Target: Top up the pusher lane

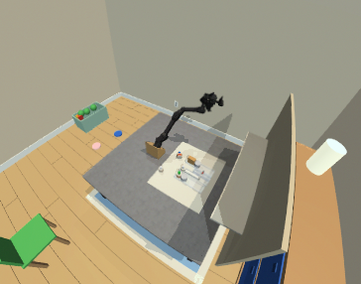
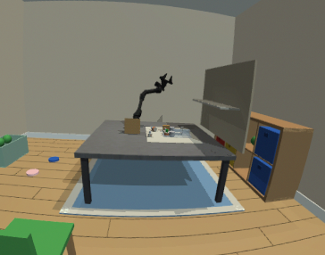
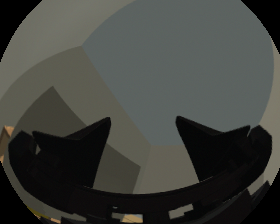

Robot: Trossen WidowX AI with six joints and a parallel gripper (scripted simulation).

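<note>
Now: gripper tip 63 cm above the brown box, 27 cm to the left of it and 2 cm past it. The rest, counted from my gripper tip: lane (65 cm below, 37 cm to the right, 12 cm ahead).
</note>
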